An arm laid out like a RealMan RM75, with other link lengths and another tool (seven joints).
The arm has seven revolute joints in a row. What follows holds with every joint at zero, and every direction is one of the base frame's. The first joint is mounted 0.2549 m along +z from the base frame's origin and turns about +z. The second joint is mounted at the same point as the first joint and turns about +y. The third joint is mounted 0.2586 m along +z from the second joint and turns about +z. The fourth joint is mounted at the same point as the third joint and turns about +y. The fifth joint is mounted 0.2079 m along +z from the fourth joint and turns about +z. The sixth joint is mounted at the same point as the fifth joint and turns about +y. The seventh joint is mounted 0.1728 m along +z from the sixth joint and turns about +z. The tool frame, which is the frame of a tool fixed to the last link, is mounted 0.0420 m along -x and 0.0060 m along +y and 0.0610 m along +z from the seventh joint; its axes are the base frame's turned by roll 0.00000, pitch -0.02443 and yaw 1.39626 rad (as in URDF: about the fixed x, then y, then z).
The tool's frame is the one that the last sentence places.
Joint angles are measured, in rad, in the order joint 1, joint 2, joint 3, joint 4, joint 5, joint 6, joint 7. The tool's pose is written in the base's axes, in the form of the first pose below.
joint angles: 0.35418, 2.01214, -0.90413, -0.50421, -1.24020, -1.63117, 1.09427
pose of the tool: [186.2, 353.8, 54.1], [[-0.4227, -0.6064, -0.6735], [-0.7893, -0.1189, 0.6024], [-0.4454, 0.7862, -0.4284]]
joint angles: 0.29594, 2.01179, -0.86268, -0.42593, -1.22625, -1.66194, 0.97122
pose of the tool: [214.1, 334.8, 56.2], [[-0.4612, -0.6172, -0.6375], [-0.7261, -0.1504, 0.6709], [-0.5099, 0.7723, -0.3788]]
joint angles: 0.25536, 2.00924, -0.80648, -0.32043, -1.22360, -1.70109, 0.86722
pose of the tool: [237.6, 316.2, 57.1], [[-0.5135, -0.6137, -0.5997], [-0.6622, -0.1611, 0.7318], [-0.5457, 0.7729, -0.3237]]
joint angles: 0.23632, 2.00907, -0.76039, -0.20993, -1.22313, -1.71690, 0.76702
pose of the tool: [254.4, 303.8, 52.1], [[-0.5594, -0.6159, -0.5548], [-0.6003, -0.1605, 0.7835], [-0.5716, 0.7713, -0.2800]]
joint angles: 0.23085, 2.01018, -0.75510, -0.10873, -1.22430, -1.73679, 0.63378
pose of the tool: [258.4, 290.2, 38.3], [[-0.5510, -0.6399, -0.5357], [-0.5717, -0.1782, 0.8009], [-0.6079, 0.7475, -0.2677]]
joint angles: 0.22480, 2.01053, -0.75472, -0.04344, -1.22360, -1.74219, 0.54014
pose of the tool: [261.8, 281.1, 28.5], [[-0.5417, -0.6644, -0.5149], [-0.5485, -0.1848, 0.8155], [-0.6370, 0.7242, -0.2643]]
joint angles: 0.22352, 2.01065, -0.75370, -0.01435, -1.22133, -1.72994, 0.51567
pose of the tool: [265.7, 279.7, 23.4], [[-0.5510, -0.6729, -0.4936], [-0.5358, -0.1682, 0.8274], [-0.6398, 0.7204, -0.2678]]
